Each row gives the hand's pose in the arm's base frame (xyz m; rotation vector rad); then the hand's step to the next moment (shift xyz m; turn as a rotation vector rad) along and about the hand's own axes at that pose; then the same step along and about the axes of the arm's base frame.
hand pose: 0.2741 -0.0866 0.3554 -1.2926 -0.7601 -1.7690
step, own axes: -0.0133 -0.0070 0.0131 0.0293 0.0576 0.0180
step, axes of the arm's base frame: 0.0023 0.0177 -0.0089 0.0538 -0.0213 0.0340
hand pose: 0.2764 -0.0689 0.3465 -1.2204 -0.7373 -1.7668
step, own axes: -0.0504 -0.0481 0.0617 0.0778 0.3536 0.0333
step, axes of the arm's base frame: -0.0068 0.0892 -0.0257 0.3135 -0.1628 0.0860
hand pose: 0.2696 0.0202 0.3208 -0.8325 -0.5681 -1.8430
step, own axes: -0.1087 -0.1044 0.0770 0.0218 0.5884 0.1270
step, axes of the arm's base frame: -0.0443 0.1599 -0.0335 0.5714 -0.1568 0.1084
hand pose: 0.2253 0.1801 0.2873 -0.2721 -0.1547 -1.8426
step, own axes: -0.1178 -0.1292 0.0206 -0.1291 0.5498 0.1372
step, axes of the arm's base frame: -0.0902 0.1510 -0.0070 0.5757 -0.0034 0.0796
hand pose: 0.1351 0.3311 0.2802 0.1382 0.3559 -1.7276
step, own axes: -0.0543 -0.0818 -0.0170 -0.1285 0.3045 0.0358
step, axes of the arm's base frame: -0.0713 0.0684 0.0126 0.3254 0.0641 0.0226
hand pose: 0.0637 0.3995 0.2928 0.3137 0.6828 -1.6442
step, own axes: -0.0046 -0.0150 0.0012 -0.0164 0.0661 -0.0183
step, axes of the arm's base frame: -0.0134 0.0039 0.0074 0.0639 0.0201 -0.0221
